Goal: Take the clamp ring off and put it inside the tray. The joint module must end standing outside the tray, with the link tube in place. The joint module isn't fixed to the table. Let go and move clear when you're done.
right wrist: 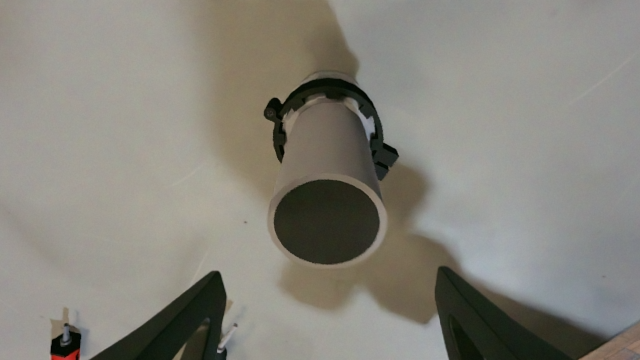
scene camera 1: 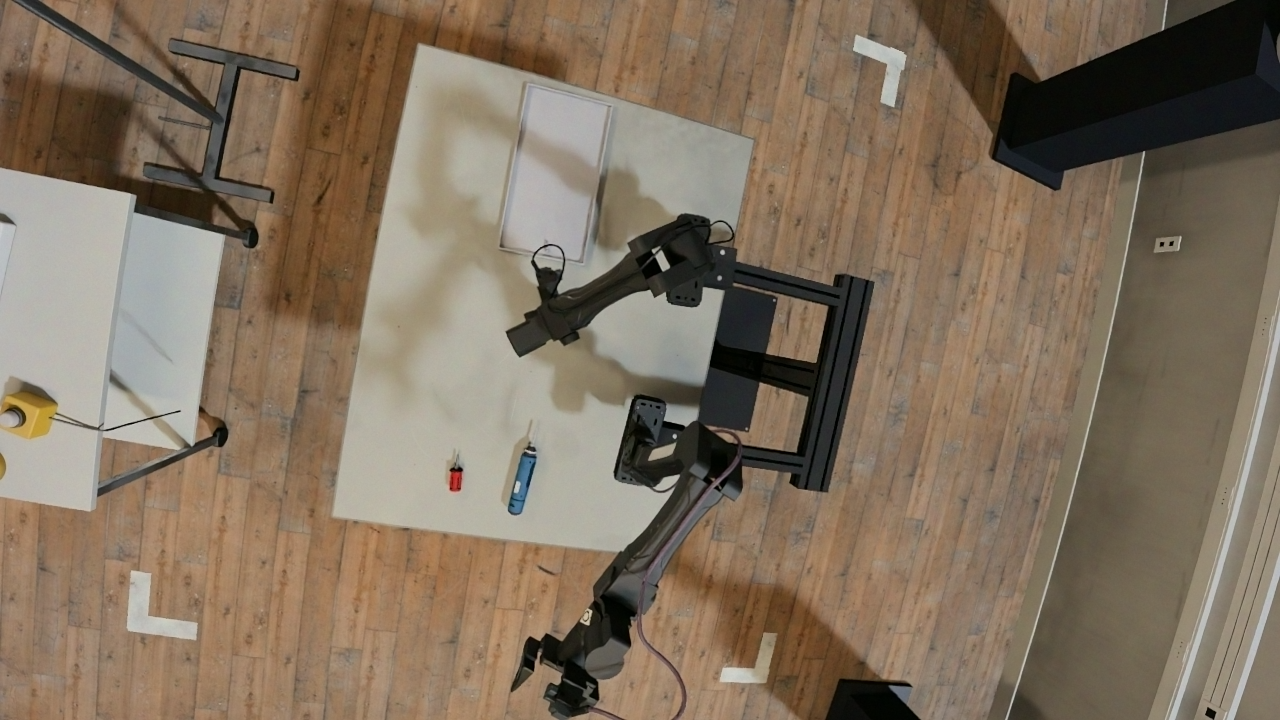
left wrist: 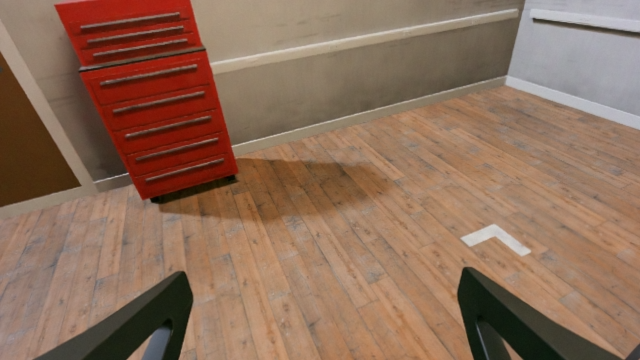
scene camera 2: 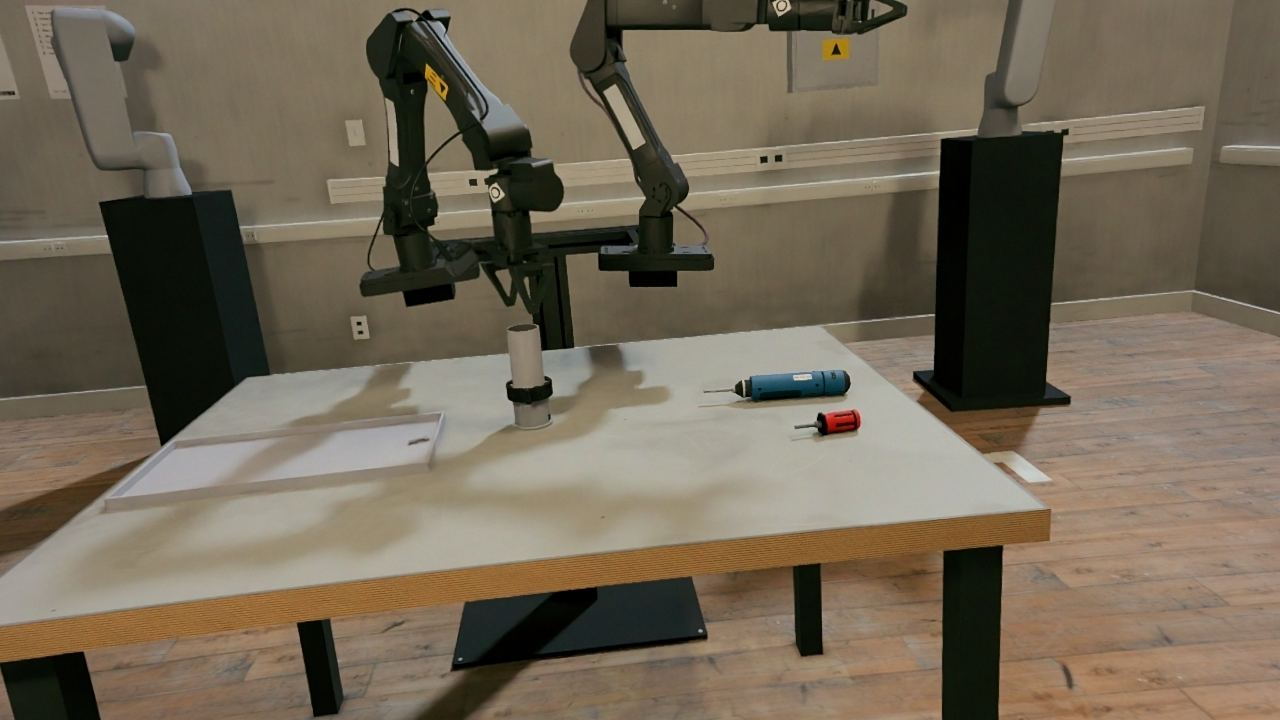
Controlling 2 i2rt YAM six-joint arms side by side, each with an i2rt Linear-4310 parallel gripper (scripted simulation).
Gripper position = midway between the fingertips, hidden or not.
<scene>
In view: my left gripper [scene camera 1: 536, 702], my right gripper [scene camera 2: 521, 309], a pale link tube [scene camera 2: 524, 344], a white tray [scene camera 2: 286, 458], a blue power screwdriver [scene camera 2: 816, 383] and a black clamp ring [scene camera 2: 537, 393].
The white tray shows as well in scene camera 1 [scene camera 1: 554, 179]. The blue power screwdriver also shows in scene camera 1 [scene camera 1: 528, 459]. The black clamp ring shows as well in the right wrist view [right wrist: 383, 155]. The left wrist view misses the pale link tube: it is out of frame. The right wrist view misses the white tray: it is out of frame.
</scene>
